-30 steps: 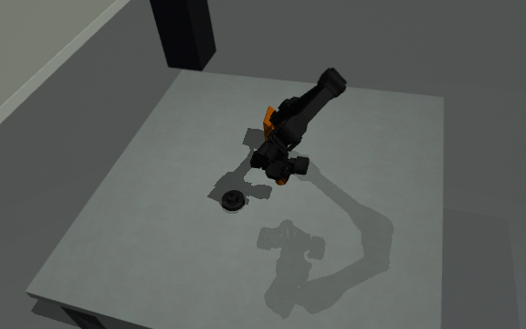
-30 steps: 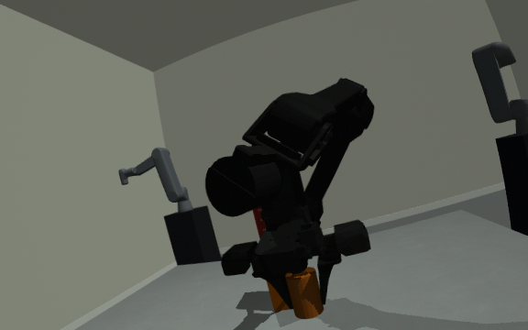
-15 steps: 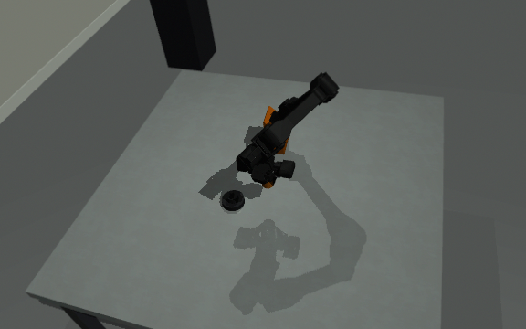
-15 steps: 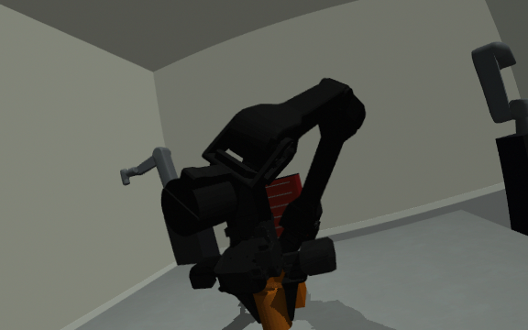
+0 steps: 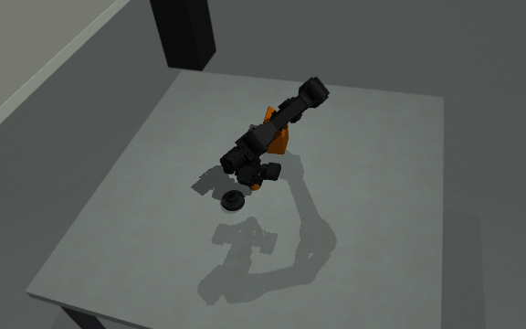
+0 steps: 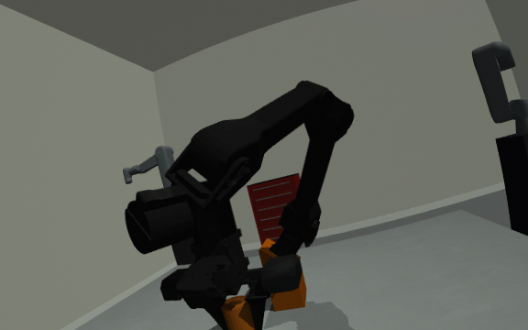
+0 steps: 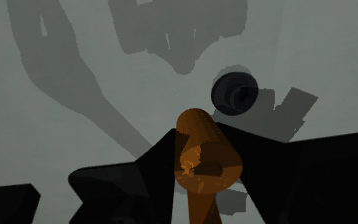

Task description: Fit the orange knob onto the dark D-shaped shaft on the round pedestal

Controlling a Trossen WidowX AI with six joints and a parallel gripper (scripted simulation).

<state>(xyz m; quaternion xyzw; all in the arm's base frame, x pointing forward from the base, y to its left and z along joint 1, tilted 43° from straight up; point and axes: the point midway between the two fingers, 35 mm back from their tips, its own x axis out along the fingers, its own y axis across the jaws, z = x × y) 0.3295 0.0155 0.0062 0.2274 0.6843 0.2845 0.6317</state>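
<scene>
Now: the pedestal 9 cm to the right of my gripper tip, 9 cm below it and 1 cm ahead of it. From my gripper tip the other things lie so: orange knob (2 cm above).
</scene>
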